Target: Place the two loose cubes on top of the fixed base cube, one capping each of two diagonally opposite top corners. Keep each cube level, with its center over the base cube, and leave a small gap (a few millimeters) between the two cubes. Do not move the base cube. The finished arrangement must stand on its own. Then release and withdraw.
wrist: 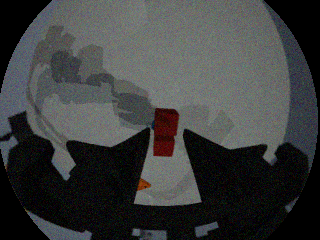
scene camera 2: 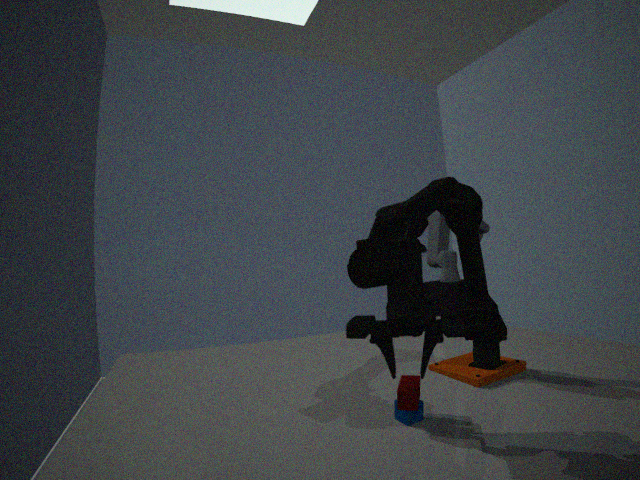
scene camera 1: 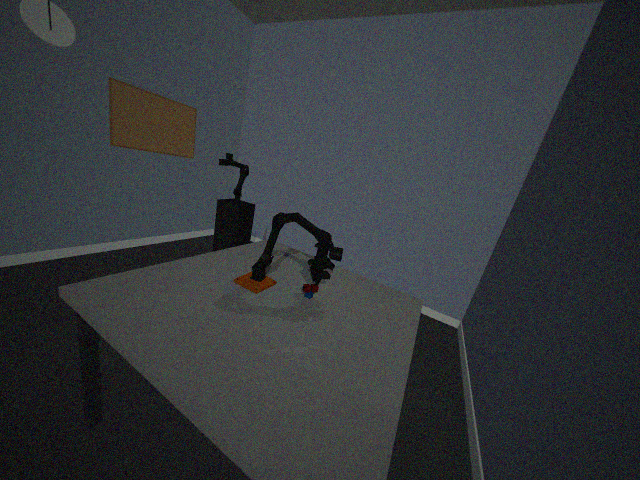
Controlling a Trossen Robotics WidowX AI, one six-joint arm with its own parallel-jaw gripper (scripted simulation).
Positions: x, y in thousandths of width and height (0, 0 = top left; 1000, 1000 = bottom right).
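My gripper (scene camera 2: 638, 789) is visible; the wrist view likewise shows the gripper (wrist: 523, 548).
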